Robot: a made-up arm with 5 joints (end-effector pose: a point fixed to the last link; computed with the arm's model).
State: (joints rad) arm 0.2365 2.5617 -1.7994 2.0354 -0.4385
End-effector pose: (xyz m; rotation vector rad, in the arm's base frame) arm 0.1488 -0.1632 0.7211 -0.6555 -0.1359 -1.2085
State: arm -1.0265 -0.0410 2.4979 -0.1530 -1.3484
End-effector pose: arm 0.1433 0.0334 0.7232 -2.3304 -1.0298 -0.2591
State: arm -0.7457 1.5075 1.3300 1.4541 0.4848
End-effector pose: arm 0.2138 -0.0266 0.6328 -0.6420 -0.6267 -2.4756
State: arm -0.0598 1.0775 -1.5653 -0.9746 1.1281
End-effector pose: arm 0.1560 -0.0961 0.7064 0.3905 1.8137 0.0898
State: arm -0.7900 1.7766 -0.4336 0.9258 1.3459
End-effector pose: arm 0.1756 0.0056 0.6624 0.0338 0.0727 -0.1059
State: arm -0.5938 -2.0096 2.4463 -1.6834 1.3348
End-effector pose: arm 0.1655 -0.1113 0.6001 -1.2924 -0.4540 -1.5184
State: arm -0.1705 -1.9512 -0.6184 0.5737 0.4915
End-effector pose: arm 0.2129 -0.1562 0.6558 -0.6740 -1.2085 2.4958
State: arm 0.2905 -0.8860 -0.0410 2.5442 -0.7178
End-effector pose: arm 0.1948 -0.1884 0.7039 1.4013 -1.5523 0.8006
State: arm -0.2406 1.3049 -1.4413 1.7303 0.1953
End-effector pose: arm 0.1493 -0.1221 0.6684 -0.6180 -0.4144 0.1423
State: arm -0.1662 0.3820 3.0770 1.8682 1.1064
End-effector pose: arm 0.1798 -0.1153 0.6908 0.3152 -0.5935 -2.9623
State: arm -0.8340 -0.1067 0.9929 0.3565 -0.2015
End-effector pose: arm 0.1411 0.0199 0.6155 1.7997 -0.3180 -0.5843
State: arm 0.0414 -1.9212 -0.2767 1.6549 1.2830
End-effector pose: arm 0.1967 -0.1718 0.6470 -0.2825 1.8484 -1.7927
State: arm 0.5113 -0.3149 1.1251 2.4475 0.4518
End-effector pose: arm 0.1606 -0.1814 0.6992 -0.1736 -2.6073 -0.5244
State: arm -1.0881 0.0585 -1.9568 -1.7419 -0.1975
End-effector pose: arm 0.1484 -0.0338 0.6933 -1.2334 1.8994 -0.4392
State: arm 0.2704 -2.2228 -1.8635 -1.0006 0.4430
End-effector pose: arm 0.1644 -0.1885 0.7509 -2.8078 -0.8824 0.5780
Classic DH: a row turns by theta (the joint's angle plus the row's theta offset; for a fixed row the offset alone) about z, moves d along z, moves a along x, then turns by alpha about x. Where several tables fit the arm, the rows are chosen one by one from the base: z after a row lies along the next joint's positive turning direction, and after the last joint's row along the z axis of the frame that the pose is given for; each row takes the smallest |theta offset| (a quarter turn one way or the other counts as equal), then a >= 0, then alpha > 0; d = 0 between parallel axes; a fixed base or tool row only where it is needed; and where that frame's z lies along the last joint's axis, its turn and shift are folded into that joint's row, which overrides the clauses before.
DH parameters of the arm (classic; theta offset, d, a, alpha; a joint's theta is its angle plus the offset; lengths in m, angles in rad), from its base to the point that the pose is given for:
base (fixed): -1.5708 0.7655 0.0516 1.5708
joint 1: -0.0949 -0.1504 0.0986 1.8225
joint 2: 0.3605 0.0944 -0.0071 1.1998
joint 3: 1.336 -0.0387 0.0202 1.2508
joint 4: -1.2441 0.0342 0.0397 1.3221
joint 5: -0.5584 -0.0364 -0.0224 0.2909
tool (fixed): -2.6022 0.0225 0 0

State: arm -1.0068 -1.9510 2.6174 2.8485 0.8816
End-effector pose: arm 0.1533 -0.0199 0.6233 0.9680 -0.4916 -1.3987
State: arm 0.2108 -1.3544 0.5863 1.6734 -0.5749
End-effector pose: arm 0.1894 -0.1851 0.6486 1.2733 -0.7741 0.5021
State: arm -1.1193 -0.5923 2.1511 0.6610 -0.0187
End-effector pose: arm 0.1361 0.0342 0.6834 -2.9591 0.1975 1.0008
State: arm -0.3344 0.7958 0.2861 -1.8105 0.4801
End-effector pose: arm 0.1349 -0.0753 0.6550 1.5466 1.1909 0.3117
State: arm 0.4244 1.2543 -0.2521 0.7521 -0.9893
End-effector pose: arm 0.1187 -0.1551 0.6680 -0.0686 -0.7602 -1.8896
